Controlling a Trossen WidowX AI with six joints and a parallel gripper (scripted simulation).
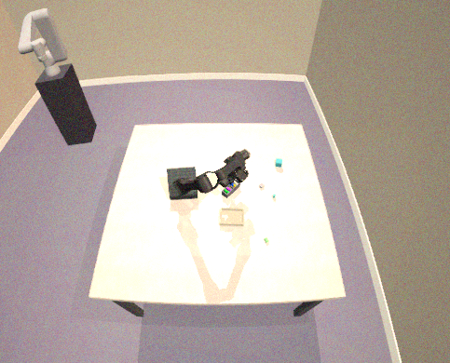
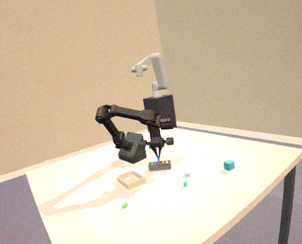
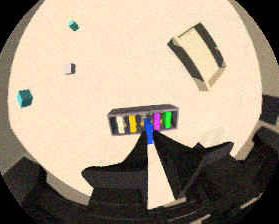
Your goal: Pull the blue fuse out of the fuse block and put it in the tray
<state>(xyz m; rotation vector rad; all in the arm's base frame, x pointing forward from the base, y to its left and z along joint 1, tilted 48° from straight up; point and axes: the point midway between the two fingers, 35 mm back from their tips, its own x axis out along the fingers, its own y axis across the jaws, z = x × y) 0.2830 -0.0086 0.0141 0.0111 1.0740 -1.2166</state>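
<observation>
My gripper tip is now 190 mm to the left of the tan tray, 70 mm above it and 20 mm past it. The rest, counted from my gripper tip: teal cube (340 mm ahead, 160 mm to the left, 50 mm below); green piece (360 mm to the right, 140 mm ahead, 60 mm below); blue fuse (10 mm below).
</observation>
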